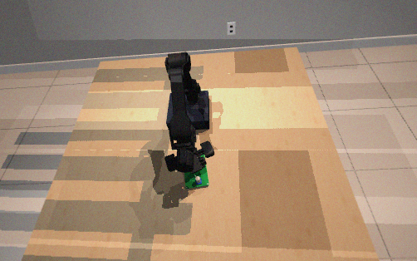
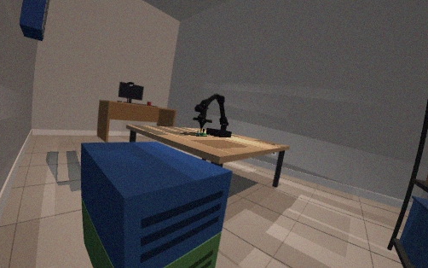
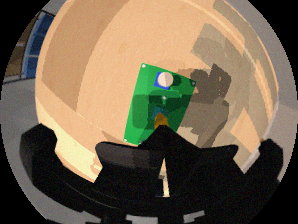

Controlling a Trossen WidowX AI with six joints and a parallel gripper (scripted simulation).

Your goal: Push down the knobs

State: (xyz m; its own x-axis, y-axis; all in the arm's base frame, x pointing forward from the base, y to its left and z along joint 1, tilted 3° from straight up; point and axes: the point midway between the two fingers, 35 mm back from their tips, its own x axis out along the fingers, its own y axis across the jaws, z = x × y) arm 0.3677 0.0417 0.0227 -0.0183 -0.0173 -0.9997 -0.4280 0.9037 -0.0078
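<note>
My gripper tip is 1 cm above the orange knob.
</note>
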